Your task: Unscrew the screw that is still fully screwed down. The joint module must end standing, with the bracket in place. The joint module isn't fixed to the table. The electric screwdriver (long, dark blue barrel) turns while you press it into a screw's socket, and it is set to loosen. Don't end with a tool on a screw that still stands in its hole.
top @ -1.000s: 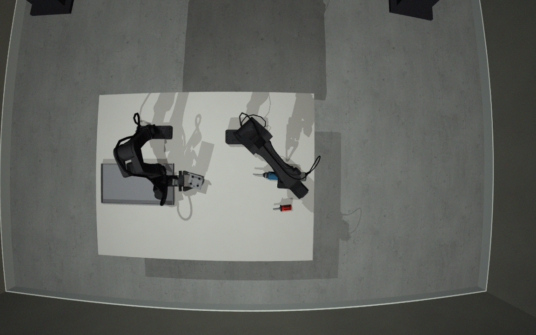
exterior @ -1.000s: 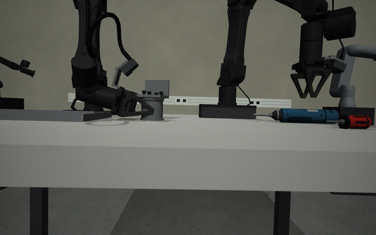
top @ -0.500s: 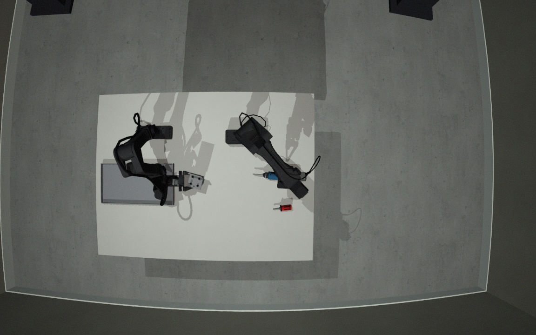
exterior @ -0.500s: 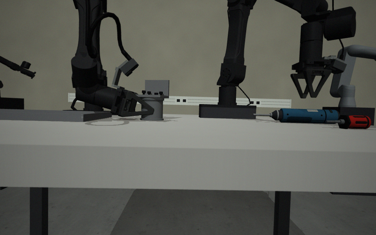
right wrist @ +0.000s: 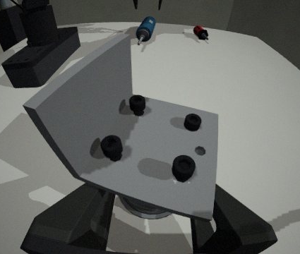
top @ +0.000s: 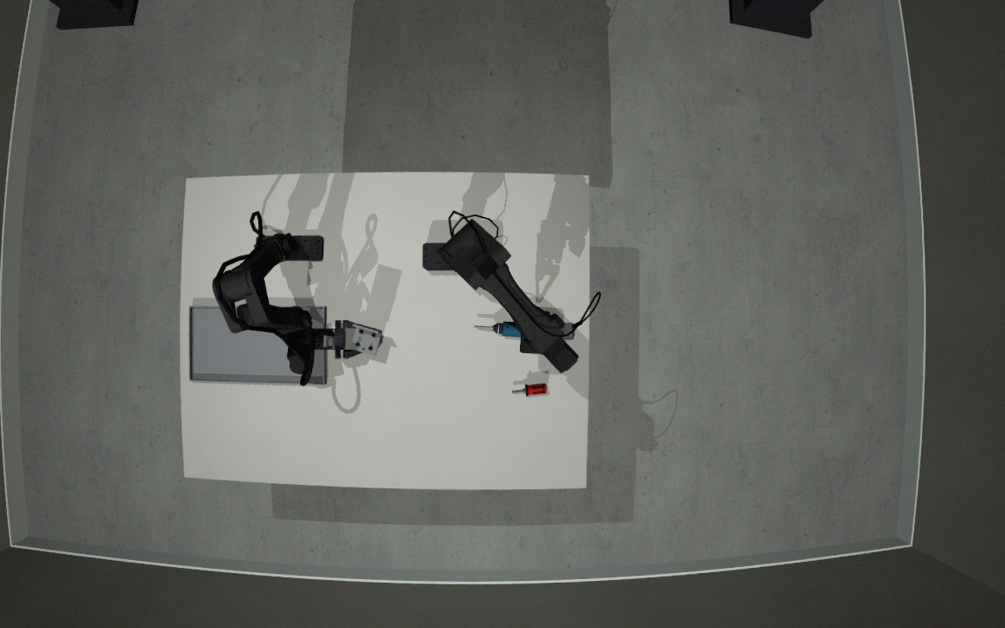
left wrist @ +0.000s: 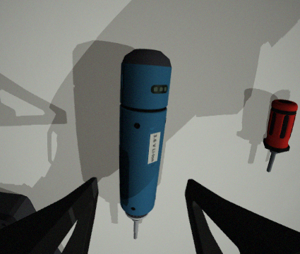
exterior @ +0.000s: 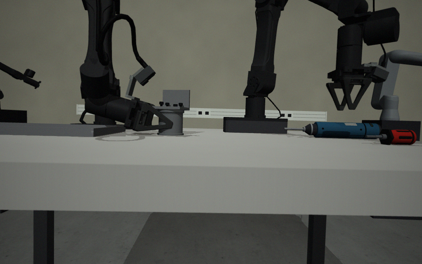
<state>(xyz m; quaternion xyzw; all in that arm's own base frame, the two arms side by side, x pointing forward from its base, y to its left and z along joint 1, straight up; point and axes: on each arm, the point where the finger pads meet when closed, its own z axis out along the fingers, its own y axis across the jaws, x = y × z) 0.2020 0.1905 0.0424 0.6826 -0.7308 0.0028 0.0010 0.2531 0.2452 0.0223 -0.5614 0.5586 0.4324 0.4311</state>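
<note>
The joint module is right at my right hand. The rest, counted from my right hand: flat grey plate 340 mm to the right, 40 mm ahead, 20 mm below; then grey l-shaped bracket 50 mm above; then screwdriver bit 310 mm to the left, 50 mm behind.
</note>
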